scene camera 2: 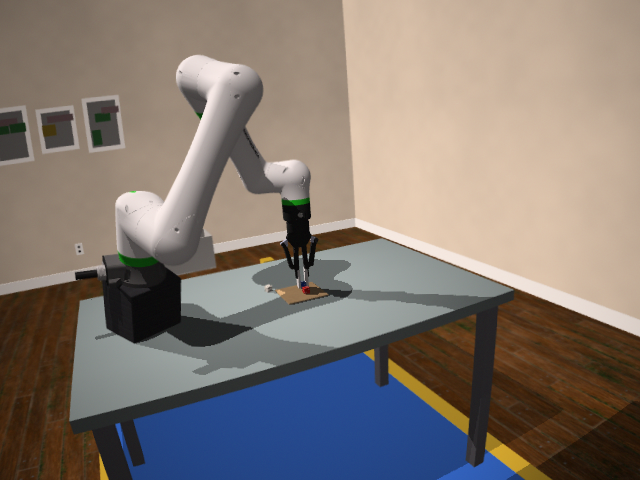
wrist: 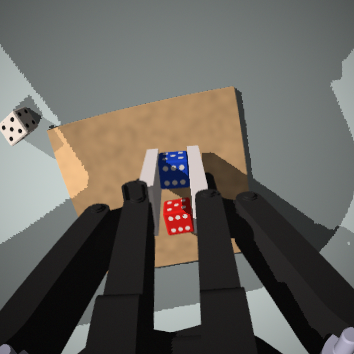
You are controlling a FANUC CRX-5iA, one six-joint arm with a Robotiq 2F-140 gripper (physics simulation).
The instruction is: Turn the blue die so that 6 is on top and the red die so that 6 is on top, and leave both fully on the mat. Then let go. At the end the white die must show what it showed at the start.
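Note:
My gripper (scene camera 2: 302,283) (wrist: 173,165) points down over the mat, shut on the blue die (wrist: 174,172). The blue die shows six pips on its upward face. It is low over the mat (scene camera 2: 297,298) (wrist: 115,140); whether it touches is unclear. The red die (scene camera 2: 306,290) (wrist: 178,219) sits on the mat beside it, a small gap away, also with six pips up. In the wrist view the red die shows between the finger outlines, but it is not gripped. The white die (scene camera 2: 268,288) (wrist: 13,128) lies off the mat on the left, five pips up.
The grey table (scene camera 2: 392,279) carries the mat and the robot's dark base block (scene camera 2: 142,310) at its left end. The arm's shadow falls across the table and part of the mat. A pale box (scene camera 2: 199,253) shows behind the table.

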